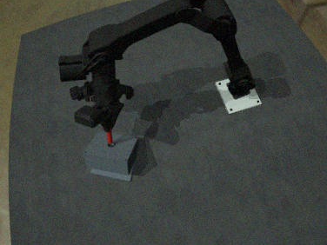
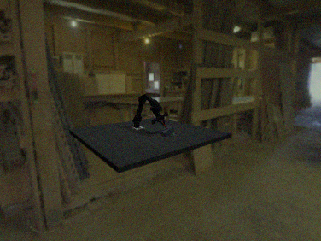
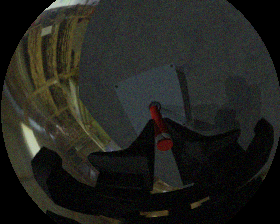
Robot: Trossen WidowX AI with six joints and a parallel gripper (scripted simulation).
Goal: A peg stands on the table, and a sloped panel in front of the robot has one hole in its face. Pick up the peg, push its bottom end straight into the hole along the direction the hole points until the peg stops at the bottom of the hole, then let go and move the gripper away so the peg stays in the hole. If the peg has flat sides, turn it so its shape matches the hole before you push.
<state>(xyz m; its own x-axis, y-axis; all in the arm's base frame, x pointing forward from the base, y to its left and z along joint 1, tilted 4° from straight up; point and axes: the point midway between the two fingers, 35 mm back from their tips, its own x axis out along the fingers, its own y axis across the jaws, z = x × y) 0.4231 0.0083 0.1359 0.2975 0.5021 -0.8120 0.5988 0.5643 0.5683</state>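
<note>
Now: the grey-blue sloped panel 2 cm ahead of my gripper tip, 3 cm to the left of it and 7 cm below it. Also, from my gripper tip: red peg 1 cm to the right, 1 cm above.
</note>
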